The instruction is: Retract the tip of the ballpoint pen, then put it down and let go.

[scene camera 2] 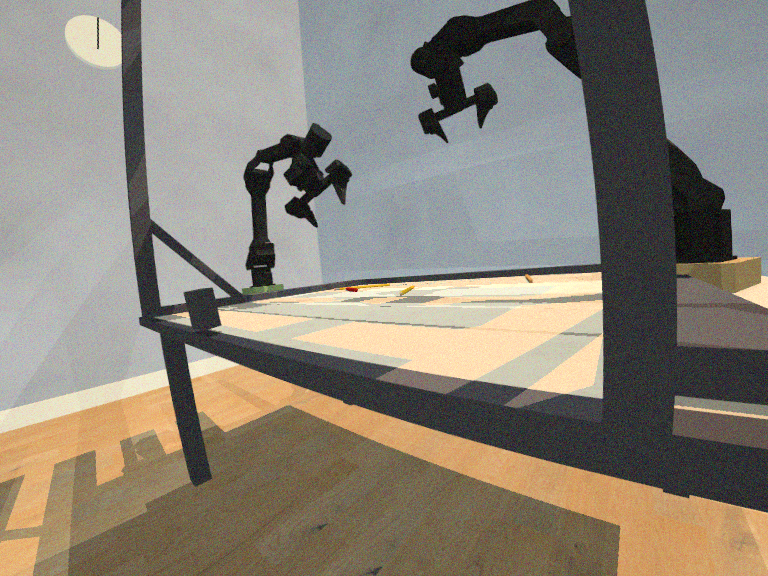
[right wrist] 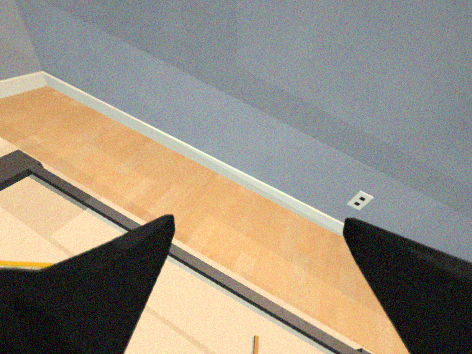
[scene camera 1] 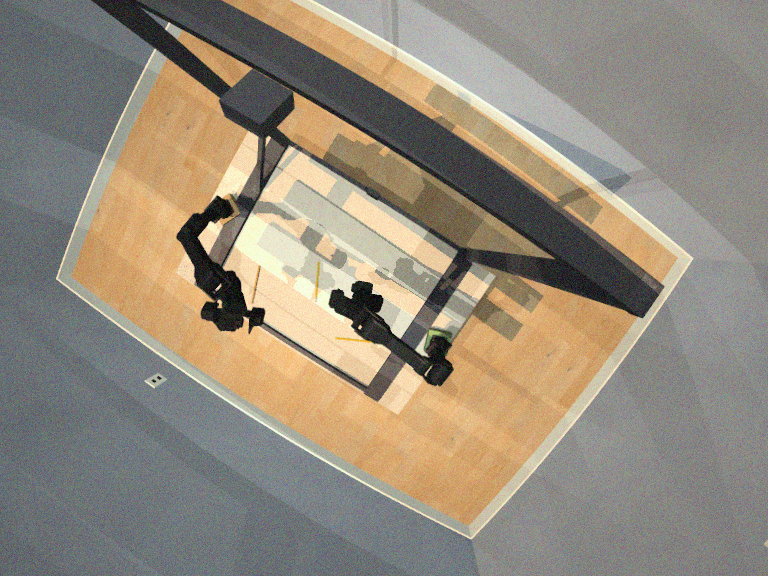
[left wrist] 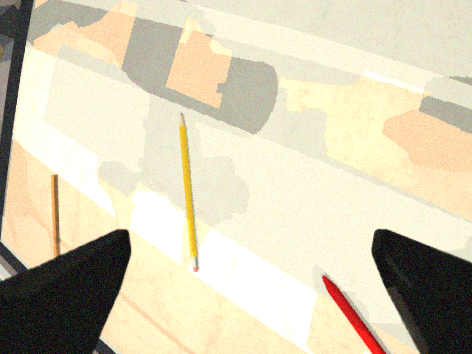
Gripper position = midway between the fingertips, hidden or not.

Observation:
The left gripper (scene camera 2: 329, 215) is open, holding nothing. The right gripper (scene camera 2: 463, 135) is open, with nothing in its grasp. Also in view: a dark frame (scene camera 2: 709, 455).
The left gripper shows as well in scene camera 1 (scene camera 1: 349, 290) and in the left wrist view (left wrist: 252, 241). The right gripper shows as well in the right wrist view (right wrist: 258, 224) and in scene camera 1 (scene camera 1: 235, 331). The dark frame is seen too in the right wrist view (right wrist: 295, 322), in scene camera 1 (scene camera 1: 268, 157) and in the left wrist view (left wrist: 22, 22).

